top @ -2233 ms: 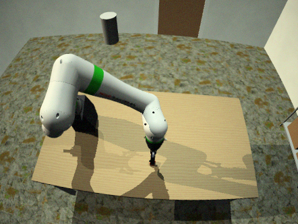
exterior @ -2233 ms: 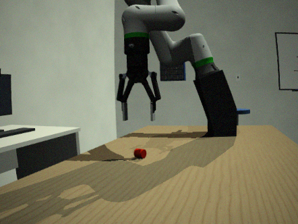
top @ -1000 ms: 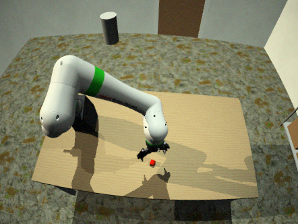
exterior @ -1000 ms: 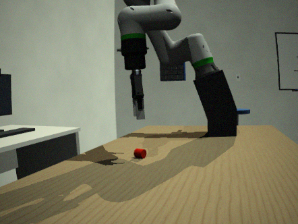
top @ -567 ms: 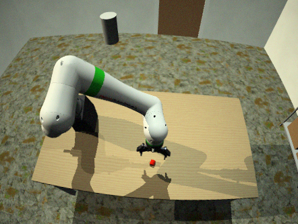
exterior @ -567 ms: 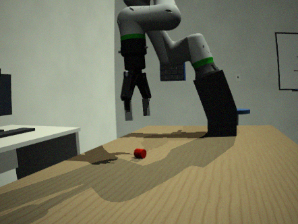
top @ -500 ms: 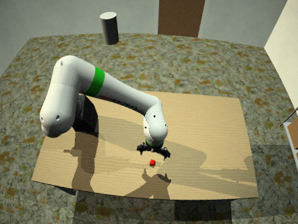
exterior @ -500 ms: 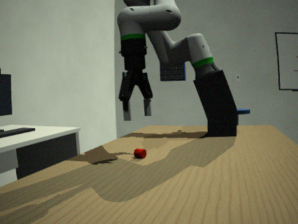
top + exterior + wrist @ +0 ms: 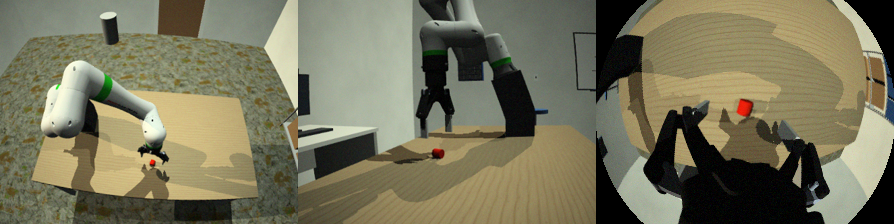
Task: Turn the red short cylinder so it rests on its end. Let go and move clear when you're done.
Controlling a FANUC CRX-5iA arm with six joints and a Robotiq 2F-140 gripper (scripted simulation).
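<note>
My hand is 80 mm above the red short cylinder.
</note>
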